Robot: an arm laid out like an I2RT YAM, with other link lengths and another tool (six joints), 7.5 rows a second.
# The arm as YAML. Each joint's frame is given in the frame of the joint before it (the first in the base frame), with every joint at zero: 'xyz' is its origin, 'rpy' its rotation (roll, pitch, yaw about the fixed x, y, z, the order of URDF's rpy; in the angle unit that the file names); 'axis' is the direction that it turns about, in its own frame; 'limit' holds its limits. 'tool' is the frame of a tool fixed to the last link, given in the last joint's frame.
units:
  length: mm
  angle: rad
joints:
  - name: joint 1
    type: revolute
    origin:
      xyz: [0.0, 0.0, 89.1]
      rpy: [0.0, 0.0, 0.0]
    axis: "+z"
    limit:
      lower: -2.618
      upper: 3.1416
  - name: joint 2
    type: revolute
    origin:
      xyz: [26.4, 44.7, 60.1]
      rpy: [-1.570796, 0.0, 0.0]
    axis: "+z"
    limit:
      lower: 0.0
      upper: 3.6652
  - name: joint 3
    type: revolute
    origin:
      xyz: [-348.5, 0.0, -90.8]
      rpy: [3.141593, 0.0, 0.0]
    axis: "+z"
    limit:
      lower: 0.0
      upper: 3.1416
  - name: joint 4
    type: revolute
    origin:
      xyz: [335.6, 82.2, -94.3]
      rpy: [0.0, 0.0, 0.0]
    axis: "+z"
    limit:
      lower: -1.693
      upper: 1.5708
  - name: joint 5
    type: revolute
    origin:
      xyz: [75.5, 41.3, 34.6]
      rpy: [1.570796, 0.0, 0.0]
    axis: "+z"
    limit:
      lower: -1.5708
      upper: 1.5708
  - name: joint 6
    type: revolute
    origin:
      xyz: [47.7, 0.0, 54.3]
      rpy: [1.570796, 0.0, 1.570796]
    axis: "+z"
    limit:
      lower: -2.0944
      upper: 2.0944
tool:
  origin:
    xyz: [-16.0, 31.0, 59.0]
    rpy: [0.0, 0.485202, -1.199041]
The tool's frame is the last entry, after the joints.
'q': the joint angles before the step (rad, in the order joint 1, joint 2, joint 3, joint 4, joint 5, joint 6). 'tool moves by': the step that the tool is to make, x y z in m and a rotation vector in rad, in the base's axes. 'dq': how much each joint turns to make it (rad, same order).
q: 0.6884 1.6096 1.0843 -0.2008 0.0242 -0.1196
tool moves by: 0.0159 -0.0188 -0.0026 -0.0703 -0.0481 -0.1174
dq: -0.0230 0.0042 -0.0006 -0.0016 0.1270 -0.0004
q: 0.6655 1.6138 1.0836 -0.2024 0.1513 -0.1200
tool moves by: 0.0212 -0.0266 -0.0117 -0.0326 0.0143 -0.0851
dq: -0.0651 0.0240 -0.0007 -0.0061 0.0268 0.0005
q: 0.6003 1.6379 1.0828 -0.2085 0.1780 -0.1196
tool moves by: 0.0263 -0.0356 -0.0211 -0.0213 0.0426 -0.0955
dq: -0.0925 0.0462 0.0001 -0.0023 -0.0009 0.0053
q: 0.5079 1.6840 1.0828 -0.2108 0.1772 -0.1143
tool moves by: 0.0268 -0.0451 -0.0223 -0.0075 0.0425 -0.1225
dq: -0.1094 0.0499 -0.0001 0.0054 0.0000 0.0180
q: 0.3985 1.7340 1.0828 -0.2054 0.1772 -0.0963
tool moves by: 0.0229 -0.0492 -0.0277 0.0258 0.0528 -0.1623
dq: -0.1156 0.0624 -0.0001 0.0103 -0.0027 0.0637
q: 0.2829 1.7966 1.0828 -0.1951 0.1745 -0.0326
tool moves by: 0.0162 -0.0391 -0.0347 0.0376 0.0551 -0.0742
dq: -0.0973 0.0799 0.0001 0.0333 -0.0534 0.0110
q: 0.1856 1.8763 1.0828 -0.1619 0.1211 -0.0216
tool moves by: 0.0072 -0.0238 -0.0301 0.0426 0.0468 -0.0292
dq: -0.0626 0.0688 0.0001 0.0290 -0.0595 0.0000
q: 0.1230 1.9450 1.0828 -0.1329 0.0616 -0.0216
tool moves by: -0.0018 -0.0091 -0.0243 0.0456 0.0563 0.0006
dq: -0.0309 0.0533 -0.0001 0.0024 -0.0603 0.0000
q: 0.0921 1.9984 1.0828 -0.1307 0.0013 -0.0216
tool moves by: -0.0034 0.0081 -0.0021 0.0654 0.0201 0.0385
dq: 0.0004 0.0064 -0.0001 -0.0075 -0.0770 0.0000
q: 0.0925 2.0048 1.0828 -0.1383 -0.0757 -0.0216
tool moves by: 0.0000 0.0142 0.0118 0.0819 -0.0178 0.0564
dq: 0.0092 -0.0185 0.0021 0.0049 -0.0927 -0.0010
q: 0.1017 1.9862 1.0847 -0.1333 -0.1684 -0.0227
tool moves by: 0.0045 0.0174 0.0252 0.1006 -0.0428 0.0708
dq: 0.0111 -0.0324 0.0184 0.0027 -0.1126 0.0004
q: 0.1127 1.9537 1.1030 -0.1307 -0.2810 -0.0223
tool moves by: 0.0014 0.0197 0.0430 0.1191 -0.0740 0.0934
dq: 0.0130 -0.0644 0.0182 0.0051 -0.1358 -0.0001
